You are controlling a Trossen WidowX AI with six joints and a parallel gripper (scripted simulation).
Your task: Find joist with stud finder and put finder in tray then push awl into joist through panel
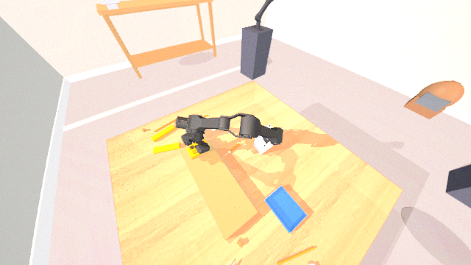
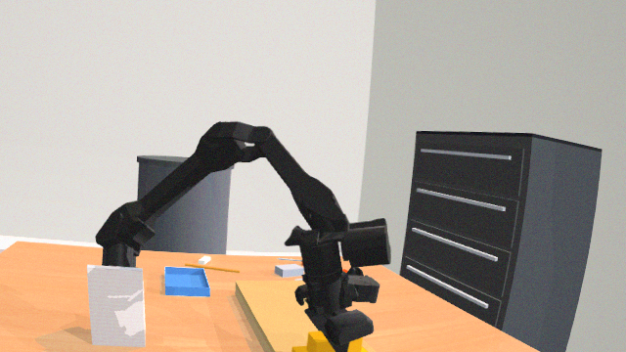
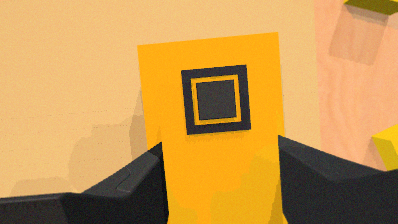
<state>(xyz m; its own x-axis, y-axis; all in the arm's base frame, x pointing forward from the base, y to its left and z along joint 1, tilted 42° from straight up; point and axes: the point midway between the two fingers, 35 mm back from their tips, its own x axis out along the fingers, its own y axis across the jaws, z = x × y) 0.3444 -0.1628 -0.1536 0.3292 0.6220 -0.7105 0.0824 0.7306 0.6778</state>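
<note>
Right now my gripper tip is 53 cm to the right of the blue tray, 17 cm past it and 5 cm above it. Round my gripper tip: yellow stud finder (2 cm above, 1 cm ahead); awl (17 cm behind, 11 cm to the left, 6 cm below); grey block (62 cm to the left, 16 cm ahead, 5 cm below).
</note>
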